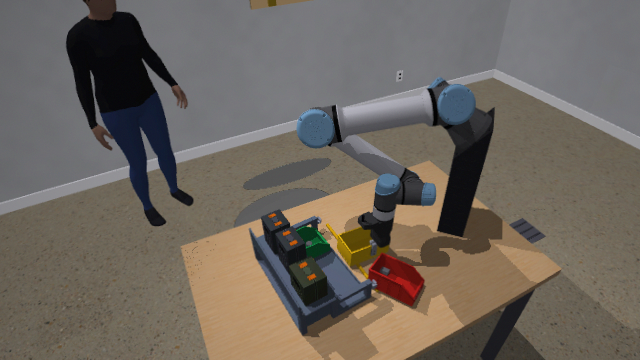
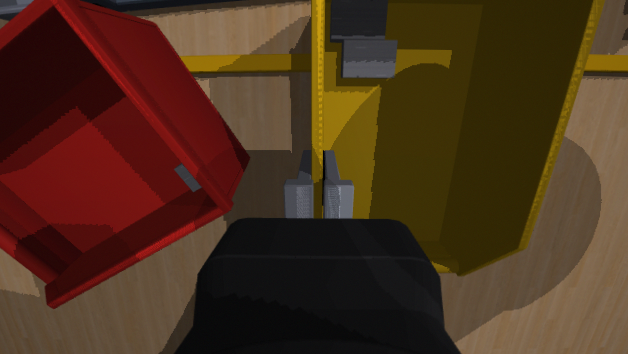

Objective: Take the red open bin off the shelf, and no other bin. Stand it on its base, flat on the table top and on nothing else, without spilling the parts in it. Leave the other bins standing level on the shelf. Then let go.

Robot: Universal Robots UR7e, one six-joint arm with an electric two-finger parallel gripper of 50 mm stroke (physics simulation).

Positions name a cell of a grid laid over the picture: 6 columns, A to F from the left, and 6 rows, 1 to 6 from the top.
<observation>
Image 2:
my gripper: D3
red open bin: B2
yellow bin: E3
</observation>
